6 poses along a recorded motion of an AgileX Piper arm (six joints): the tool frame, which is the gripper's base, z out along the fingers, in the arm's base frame.
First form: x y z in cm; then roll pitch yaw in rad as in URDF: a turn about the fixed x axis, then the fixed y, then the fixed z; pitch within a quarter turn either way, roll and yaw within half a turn.
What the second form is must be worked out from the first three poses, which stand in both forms.
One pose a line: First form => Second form
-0.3, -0.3, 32.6, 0.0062, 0.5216, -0.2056 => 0.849, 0.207, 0.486, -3; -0.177, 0.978, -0.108, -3; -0.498, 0.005, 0.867, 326; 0, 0, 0, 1
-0.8, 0.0, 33.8, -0.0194, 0.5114, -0.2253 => 0.850, 0.214, 0.481, -8; -0.195, 0.977, -0.090, 0; -0.489, -0.017, 0.872, 338; 0, 0, 0, 1
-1.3, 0.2, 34.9, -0.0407, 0.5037, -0.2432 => 0.850, 0.222, 0.478, -13; -0.211, 0.974, -0.077, 2; -0.483, -0.036, 0.875, 349; 0, 0, 0, 1
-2.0, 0.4, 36.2, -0.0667, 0.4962, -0.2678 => 0.848, 0.233, 0.476, -20; -0.233, 0.971, -0.061, 4; -0.476, -0.059, 0.877, 362; 0, 0, 0, 1
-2.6, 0.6, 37.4, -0.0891, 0.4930, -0.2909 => 0.844, 0.245, 0.477, -26; -0.253, 0.966, -0.050, 6; -0.473, -0.078, 0.877, 374; 0, 0, 0, 1
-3.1, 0.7, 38.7, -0.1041, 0.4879, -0.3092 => 0.841, 0.256, 0.476, -31; -0.269, 0.962, -0.043, 7; -0.469, -0.092, 0.879, 387; 0, 0, 0, 1
